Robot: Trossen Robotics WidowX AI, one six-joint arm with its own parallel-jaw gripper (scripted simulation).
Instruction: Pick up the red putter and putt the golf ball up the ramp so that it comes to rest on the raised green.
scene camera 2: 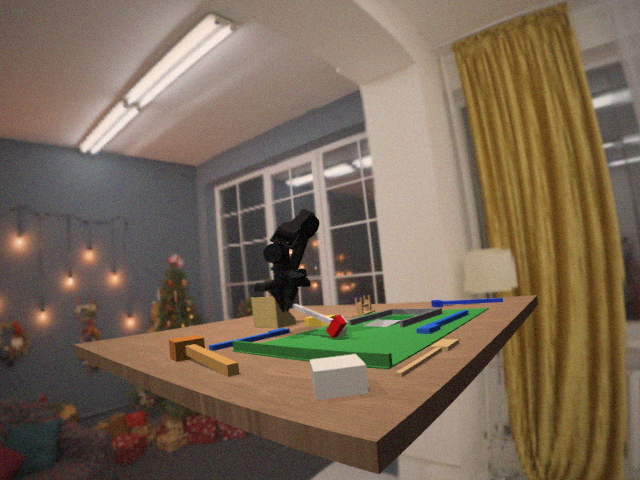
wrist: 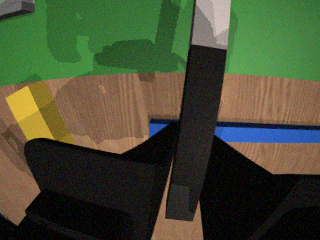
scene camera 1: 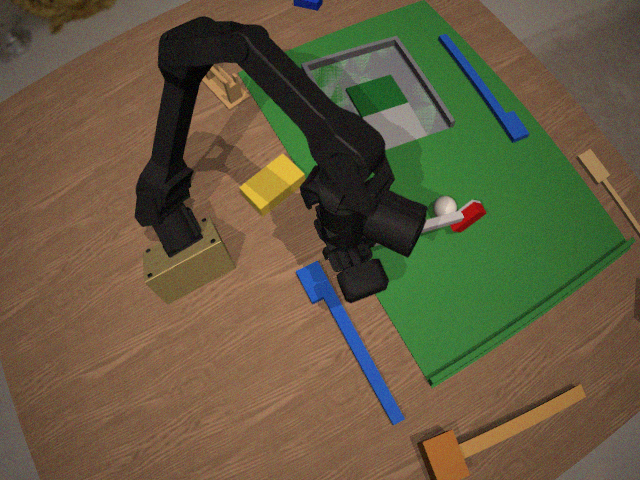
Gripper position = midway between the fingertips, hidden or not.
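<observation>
Scene camera 1 gives me my gripper (scene camera 1: 342, 256) and a yellow block (scene camera 1: 280, 178). In scene camera 2 I see an orange mallet (scene camera 2: 193, 347) together with a white block (scene camera 2: 341, 376), and my gripper (scene camera 2: 285, 311) is there too. The wrist view shows me my gripper (wrist: 185, 130) and the yellow block (wrist: 35, 111), but the orange mallet is out of frame in the wrist view, and the white block is out of frame in the wrist view as well.
</observation>
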